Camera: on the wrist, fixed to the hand. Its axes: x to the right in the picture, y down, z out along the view.
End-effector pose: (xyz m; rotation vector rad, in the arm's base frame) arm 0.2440 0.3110 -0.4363 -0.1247 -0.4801 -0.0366
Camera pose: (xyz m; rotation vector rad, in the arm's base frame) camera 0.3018 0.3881 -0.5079 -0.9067 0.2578 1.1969
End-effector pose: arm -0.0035 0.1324 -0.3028 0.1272 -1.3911 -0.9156
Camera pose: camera 0.1064 0.1460 -0.2564 -0.8550 -0.4278 0.0530
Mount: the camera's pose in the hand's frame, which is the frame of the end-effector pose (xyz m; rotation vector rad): 0.0177 0.0881 -0.0796 -0.5073 0.5463 1.4394
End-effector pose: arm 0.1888 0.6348 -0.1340 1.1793 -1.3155 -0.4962
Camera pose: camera 0.2377 0.6839 -0.0360 -0.2136 -1.1182 0.5097
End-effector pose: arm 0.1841 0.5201 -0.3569 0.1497 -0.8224 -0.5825
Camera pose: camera 0.2894 0.5765 -0.3692 -0.6924 -0.0849 0.6178
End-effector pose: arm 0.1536 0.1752 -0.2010 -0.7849 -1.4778 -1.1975
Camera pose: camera 0.2544 0.1230 -0.1620 -1.3456 0.0552 -0.5044
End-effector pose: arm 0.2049 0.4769 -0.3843 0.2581 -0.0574 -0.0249
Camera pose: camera 0.2289 0.5817 -0.4377 -0.3339 0.3138 1.4420
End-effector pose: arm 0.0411 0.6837 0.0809 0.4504 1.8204 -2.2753
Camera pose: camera 0.0632 0.7419 -0.0217 1.6502 1.2970 -0.7206
